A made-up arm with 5 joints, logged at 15 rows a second.
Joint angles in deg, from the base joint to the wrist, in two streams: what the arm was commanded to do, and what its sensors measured. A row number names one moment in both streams.
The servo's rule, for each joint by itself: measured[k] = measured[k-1] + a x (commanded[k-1-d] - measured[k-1]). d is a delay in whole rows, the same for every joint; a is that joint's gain. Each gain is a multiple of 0.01, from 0.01 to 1. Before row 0 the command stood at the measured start. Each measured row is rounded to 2 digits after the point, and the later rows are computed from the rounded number. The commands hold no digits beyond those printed.
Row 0, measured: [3.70, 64.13, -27.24, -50.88, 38.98]
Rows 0 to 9, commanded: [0.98, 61.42, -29.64, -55.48, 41.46]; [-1.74, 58.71, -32.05, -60.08, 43.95]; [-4.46, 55.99, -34.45, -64.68, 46.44]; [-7.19, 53.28, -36.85, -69.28, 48.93]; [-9.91, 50.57, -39.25, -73.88, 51.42]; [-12.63, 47.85, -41.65, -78.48, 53.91]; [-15.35, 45.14, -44.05, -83.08, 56.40]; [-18.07, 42.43, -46.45, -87.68, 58.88]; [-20.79, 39.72, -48.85, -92.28, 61.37]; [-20.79, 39.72, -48.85, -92.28, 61.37]
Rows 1 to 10, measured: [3.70, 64.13, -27.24, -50.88, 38.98]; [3.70, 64.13, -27.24, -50.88, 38.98]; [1.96, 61.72, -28.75, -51.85, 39.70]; [-0.41, 59.04, -30.83, -53.58, 40.93]; [-3.00, 56.33, -33.11, -55.91, 42.53]; [-5.68, 53.62, -35.47, -58.72, 44.39]; [-8.39, 50.91, -37.85, -61.90, 46.43]; [-11.10, 48.19, -40.24, -65.38, 48.60]; [-13.82, 45.48, -42.64, -69.10, 50.86]; [-16.54, 42.77, -45.04, -73.00, 53.19]
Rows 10 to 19, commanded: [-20.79, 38.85, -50.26, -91.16, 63.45]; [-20.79, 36.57, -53.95, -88.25, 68.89]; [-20.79, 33.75, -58.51, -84.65, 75.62]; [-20.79, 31.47, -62.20, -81.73, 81.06]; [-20.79, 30.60, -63.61, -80.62, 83.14]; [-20.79, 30.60, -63.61, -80.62, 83.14]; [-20.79, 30.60, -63.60, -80.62, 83.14]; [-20.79, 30.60, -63.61, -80.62, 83.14]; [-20.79, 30.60, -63.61, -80.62, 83.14]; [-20.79, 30.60, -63.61, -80.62, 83.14]
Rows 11 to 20, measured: [-19.26, 40.06, -47.44, -77.05, 55.56]; [-20.24, 39.76, -48.33, -80.25, 57.24]; [-20.59, 38.95, -49.55, -82.54, 59.04]; [-20.72, 36.83, -52.32, -83.74, 61.90]; [-20.76, 34.09, -56.22, -83.93, 65.88]; [-20.78, 31.76, -59.99, -83.47, 70.28]; [-20.79, 30.73, -62.27, -82.87, 74.01]; [-20.79, 30.61, -63.11, -82.40, 76.66]; [-20.79, 30.60, -63.42, -82.03, 78.54]; [-20.79, 30.60, -63.54, -81.73, 79.87]
